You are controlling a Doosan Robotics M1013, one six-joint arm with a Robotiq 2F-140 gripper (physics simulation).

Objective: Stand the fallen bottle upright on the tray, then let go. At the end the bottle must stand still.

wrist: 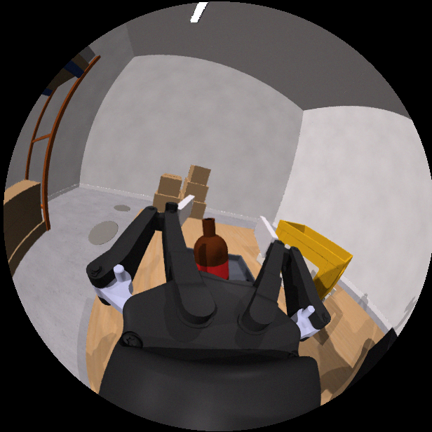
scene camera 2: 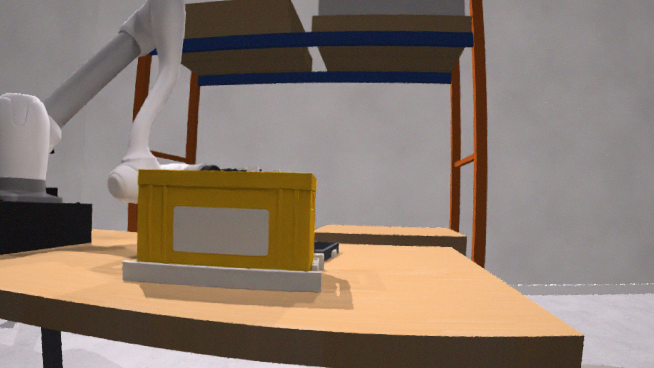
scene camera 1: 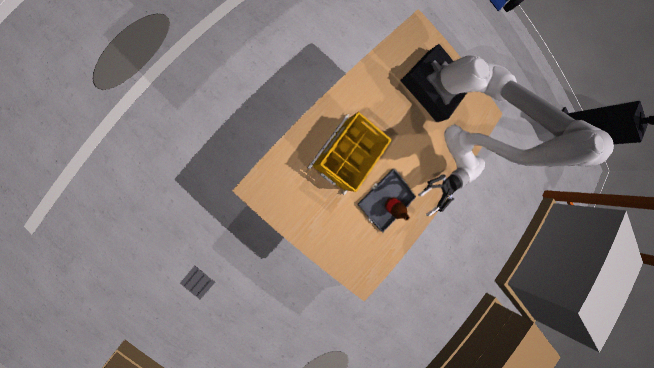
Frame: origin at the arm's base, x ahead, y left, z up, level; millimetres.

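Seen in the pictures: gripper, fingertip midpoint: [scene camera 1: 423, 205]; arm's base, origin of the base link: [scene camera 2: 13, 201] [scene camera 1: 445, 82].
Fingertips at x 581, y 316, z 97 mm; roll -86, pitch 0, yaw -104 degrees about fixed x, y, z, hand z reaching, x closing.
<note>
Pixels of each thing's top centre, then the offset from my fingertips to it. Level surfaces: height alone.
- brown bottle with a red label, middle of its top: [scene camera 1: 406, 212] dx +72, dy -21, dz -36 mm
- dark tray, middle of its top: [scene camera 2: 281, 243] [scene camera 1: 389, 200] dx +60, dy -66, dz -175 mm
- yellow crate with compartments, middle of its top: [scene camera 2: 235, 174] [scene camera 1: 357, 151] dx +76, dy -375, dz -25 mm
- wooden table, its level: dz -200 mm
The brown bottle with a red label [scene camera 1: 397, 209] [wrist: 212, 252] stands upright on the dark tray [scene camera 1: 395, 181] [scene camera 2: 327, 248] [wrist: 241, 264], near the tray's edge on the gripper's side. In the wrist view its neck points straight up; its foot is hidden behind the gripper body. My gripper [scene camera 1: 428, 203] [wrist: 225, 214] is open and empty. It is drawn back from the bottle, with a gap between the fingertips and the bottle in scene view 1. In scene view 2 the crate hides the bottle and most of the gripper.
A yellow crate with compartments [scene camera 1: 356, 151] [scene camera 2: 226, 180] [wrist: 320, 252] stands beside the tray on the wooden table [scene camera 1: 320, 225] [scene camera 2: 425, 295]. The black robot base [scene camera 1: 415, 82] [scene camera 2: 45, 225] is on the same table. An orange and blue rack [scene camera 2: 479, 150] stands behind.
</note>
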